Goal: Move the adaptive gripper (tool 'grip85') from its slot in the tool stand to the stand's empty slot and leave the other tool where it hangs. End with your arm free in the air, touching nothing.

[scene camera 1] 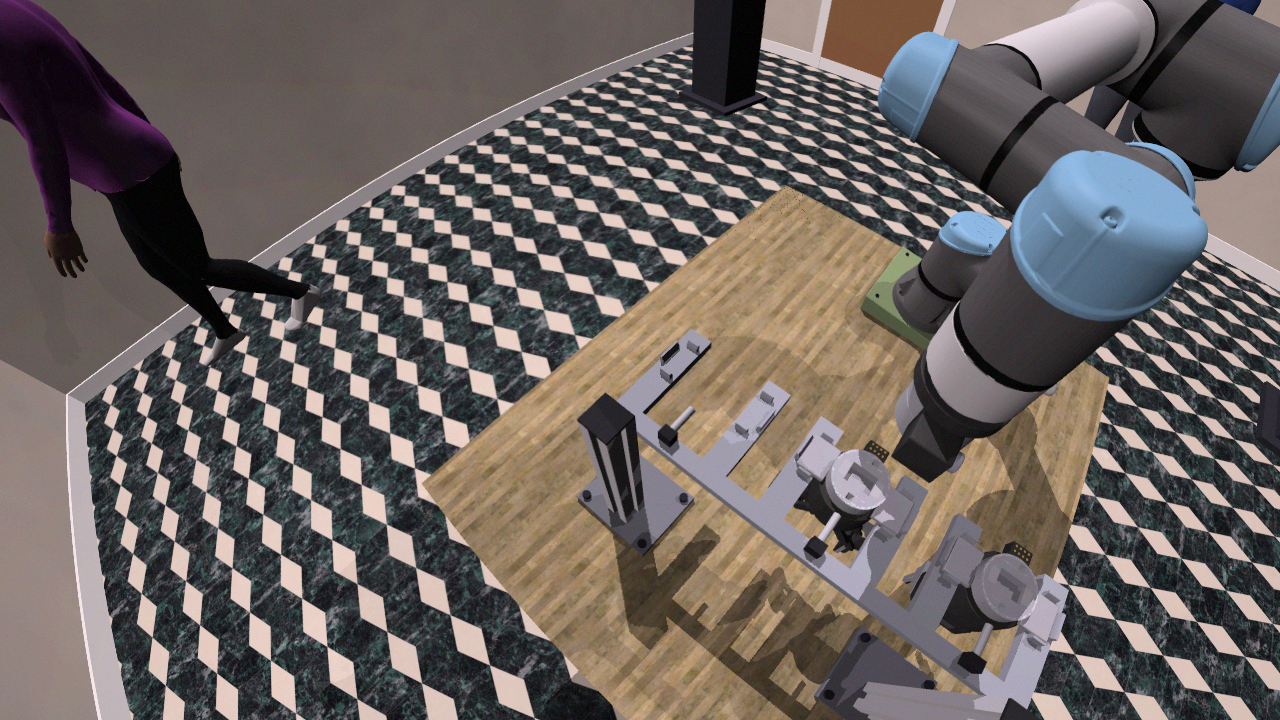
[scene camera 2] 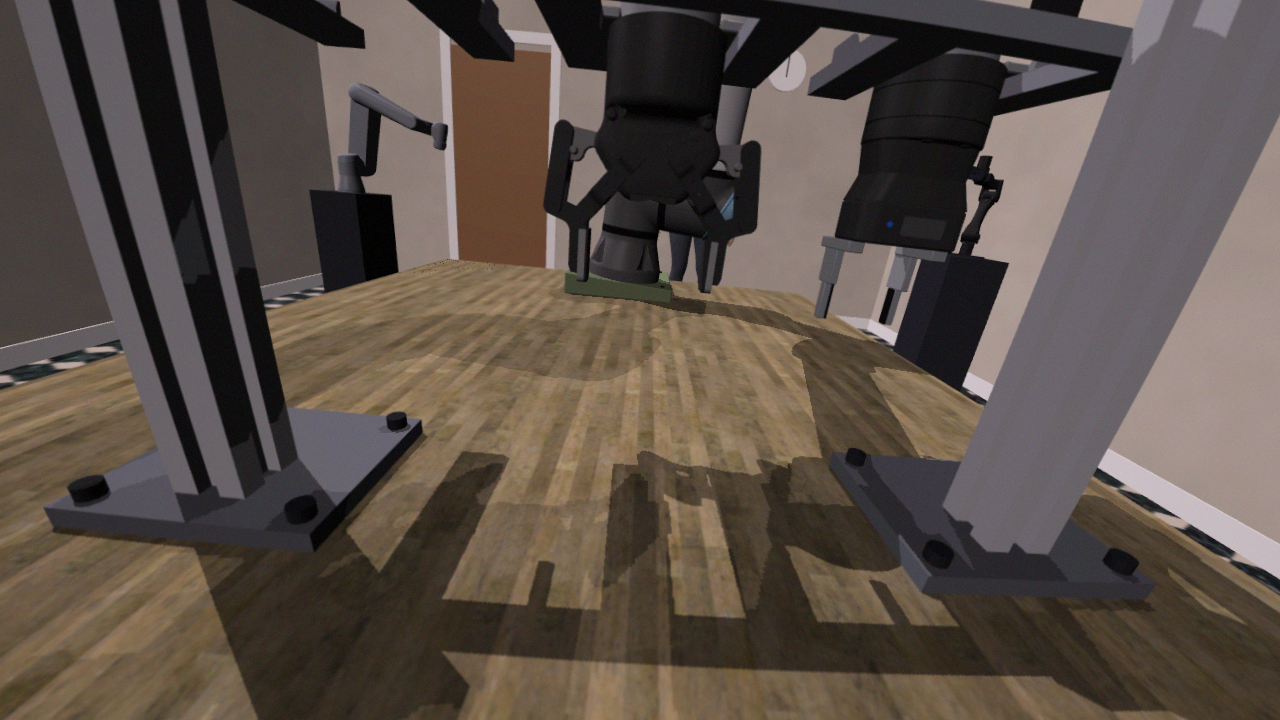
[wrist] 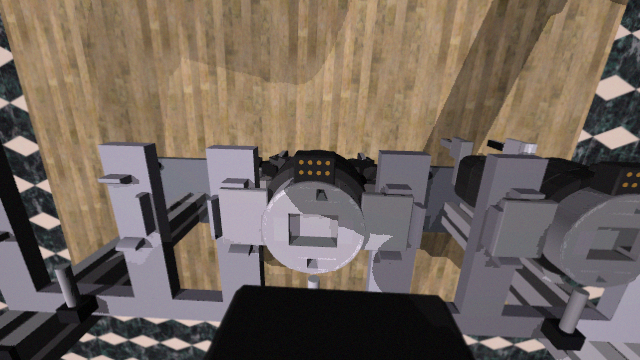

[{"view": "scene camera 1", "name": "parallel gripper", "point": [997,588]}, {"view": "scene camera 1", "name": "adaptive gripper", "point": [856,484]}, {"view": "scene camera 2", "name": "parallel gripper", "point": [924,130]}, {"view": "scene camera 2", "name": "adaptive gripper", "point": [657,141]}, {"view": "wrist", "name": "parallel gripper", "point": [578,230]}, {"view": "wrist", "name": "adaptive gripper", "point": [314,213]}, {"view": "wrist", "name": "tool stand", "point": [156,201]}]
